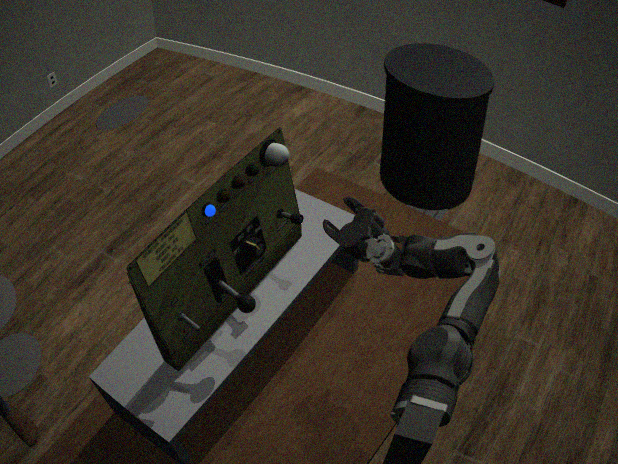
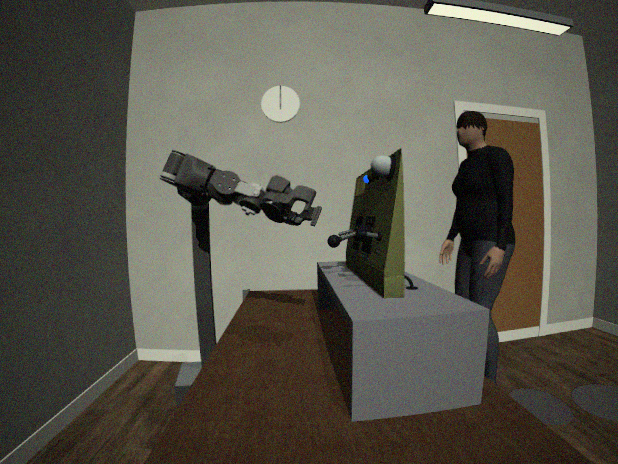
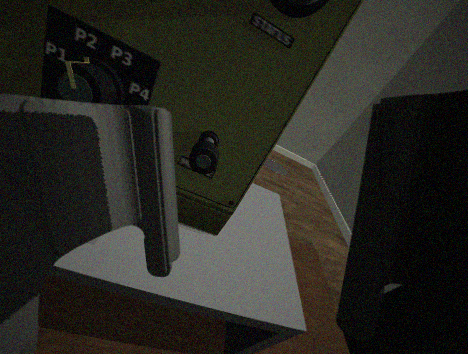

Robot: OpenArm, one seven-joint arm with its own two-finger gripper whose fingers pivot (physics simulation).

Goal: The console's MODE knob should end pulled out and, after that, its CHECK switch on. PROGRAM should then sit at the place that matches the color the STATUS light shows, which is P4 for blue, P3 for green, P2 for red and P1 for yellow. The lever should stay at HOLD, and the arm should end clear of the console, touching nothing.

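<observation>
My gripper (image 1: pixel 336 212) (image 2: pixel 316 216) (image 3: pixel 253 200) is open and empty, in front of the green console (image 1: pixel 200 300) (image 2: pixel 394 260) and apart from it. The black MODE knob (image 1: pixel 297 218) (image 3: pixel 203 156) stands out with part of its shaft showing. The PROGRAM knob (image 1: pixel 251 246) (image 3: pixel 76 88) has its yellow pointer up near P1 and P2; I cannot tell which exactly. The ball-ended lever (image 1: pixel 245 303) (image 2: pixel 333 241) stands around mid-slot; its label is unreadable. The CHECK switch (image 1: pixel 190 321) sticks out; its setting is unclear. A small lamp (image 1: pixel 210 210) glows blue. The STATUS label (image 3: pixel 272 30) is beside a large round fitting, apparently the whitish dome (image 1: pixel 276 154) (image 2: pixel 381 165).
The console stands on a grey block (image 1: pixel 122 362) (image 2: pixel 417 360) above a brown surface (image 1: pixel 325 380) (image 2: pixel 280 390). A black drum (image 1: pixel 434 135) stands behind the arm. A person (image 2: pixel 482 200) stands behind the console near a door.
</observation>
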